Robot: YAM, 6 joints.
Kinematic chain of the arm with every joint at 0, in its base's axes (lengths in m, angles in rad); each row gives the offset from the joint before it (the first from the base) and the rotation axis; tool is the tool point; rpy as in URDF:
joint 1: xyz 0 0 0.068 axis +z
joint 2: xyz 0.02 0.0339 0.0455 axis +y
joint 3: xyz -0.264 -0.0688 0 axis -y
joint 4: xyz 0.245 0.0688 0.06 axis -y
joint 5: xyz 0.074 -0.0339 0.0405 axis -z
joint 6: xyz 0.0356 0 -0.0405 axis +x
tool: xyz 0 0 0 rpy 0 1.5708 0
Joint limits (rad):
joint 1: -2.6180..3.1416
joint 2: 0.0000..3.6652
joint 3: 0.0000..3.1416
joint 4: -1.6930..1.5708
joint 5: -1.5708..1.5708
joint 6: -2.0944..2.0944
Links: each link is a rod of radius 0.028 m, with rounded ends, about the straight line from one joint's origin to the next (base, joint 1, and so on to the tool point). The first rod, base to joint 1, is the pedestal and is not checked.
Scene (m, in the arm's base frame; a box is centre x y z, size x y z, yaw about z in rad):
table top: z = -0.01
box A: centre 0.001 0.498 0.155 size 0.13 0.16 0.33 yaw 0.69
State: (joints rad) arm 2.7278 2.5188 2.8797 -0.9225 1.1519 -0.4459
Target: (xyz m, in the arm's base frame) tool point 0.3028 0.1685 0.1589
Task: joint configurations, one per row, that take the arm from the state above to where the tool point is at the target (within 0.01 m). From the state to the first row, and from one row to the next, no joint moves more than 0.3 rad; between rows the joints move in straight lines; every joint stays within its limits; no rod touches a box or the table.
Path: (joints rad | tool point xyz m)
1: 2.5290 2.3321 2.6154 -0.9194 1.1465 -0.4342 | -0.3838 0.3094 0.3780
2: 2.3302 2.1453 2.3512 -0.9164 1.1410 -0.4224 | -0.2921 0.3547 0.3860
3: 2.1314 1.9586 2.0869 -0.9133 1.1356 -0.4107 | -0.1950 0.3713 0.3858
4: 1.9326 1.7718 1.8226 -0.9102 1.1301 -0.3990 | -0.1018 0.3599 0.3770
5: 1.7338 1.5851 1.5584 -0.9072 1.1247 -0.3872 | -0.0208 0.3244 0.3591
6: 1.5350 1.3983 1.2941 -0.9041 1.1193 -0.3755 | 0.0418 0.2710 0.3320
7: 1.3011 1.5862 1.3450 -1.0566 1.1145 -0.3931 | 0.1109 0.2811 0.2908
8: 1.0672 1.7740 1.3960 -1.2091 1.1097 -0.4107 | 0.1832 0.2663 0.2476
9: 0.8334 1.9619 1.4469 -1.3616 1.1048 -0.4283 | 0.2497 0.2276 0.2033
10: 0.5995 2.1497 1.4979 -1.5140 1.1000 -0.4459 | 0.3028 0.1685 0.1589

